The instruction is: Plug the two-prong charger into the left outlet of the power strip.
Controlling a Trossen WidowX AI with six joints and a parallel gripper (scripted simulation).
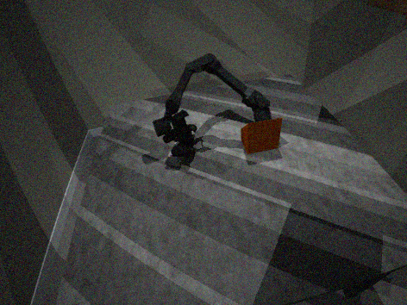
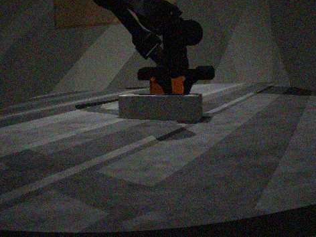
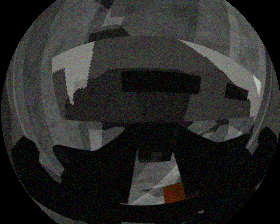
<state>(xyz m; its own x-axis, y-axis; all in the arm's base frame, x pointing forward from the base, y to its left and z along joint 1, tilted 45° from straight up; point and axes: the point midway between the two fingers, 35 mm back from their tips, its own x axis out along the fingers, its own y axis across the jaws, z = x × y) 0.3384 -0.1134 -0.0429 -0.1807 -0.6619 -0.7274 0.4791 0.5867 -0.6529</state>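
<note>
The dark block lies 2 cm ahead of my gripper tip, 1 cm to the right of it and 1 cm above it.
</note>
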